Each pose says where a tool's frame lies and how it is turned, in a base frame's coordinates. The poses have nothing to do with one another.
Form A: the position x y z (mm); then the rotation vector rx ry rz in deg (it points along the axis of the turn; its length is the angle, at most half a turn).
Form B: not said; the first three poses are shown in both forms.
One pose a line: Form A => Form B
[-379, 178, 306, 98.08, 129.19, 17.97] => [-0.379, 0.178, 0.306, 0.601, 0.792, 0.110, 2.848]
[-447, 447, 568, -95.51, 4.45, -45.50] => [-0.447, 0.447, 0.568, -0.902, 0.042, -0.430, 1.848]
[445, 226, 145, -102.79, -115.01, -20.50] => [0.445, 0.226, 0.145, -0.661, -0.739, -0.132, 2.716]
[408, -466, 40, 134.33, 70.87, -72.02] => [0.408, -0.466, 0.040, 0.799, 0.422, -0.428, 2.934]
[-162, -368, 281, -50.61, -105.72, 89.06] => [-0.162, -0.368, 0.281, -0.344, -0.718, 0.605, 2.569]
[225, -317, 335, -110.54, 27.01, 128.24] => [0.225, -0.317, 0.335, -0.645, 0.158, 0.748, 2.992]
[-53, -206, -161, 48.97, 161.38, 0.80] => [-0.053, -0.206, -0.161, 0.290, 0.957, 0.005, 2.943]
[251, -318, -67, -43.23, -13.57, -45.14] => [0.251, -0.318, -0.067, -0.676, -0.212, -0.706, 1.116]
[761, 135, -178, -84.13, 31.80, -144.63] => [0.761, 0.135, -0.178, -0.494, 0.187, -0.849, 2.973]
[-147, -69, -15, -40.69, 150.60, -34.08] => [-0.147, -0.069, -0.015, -0.255, 0.943, -0.213, 2.787]
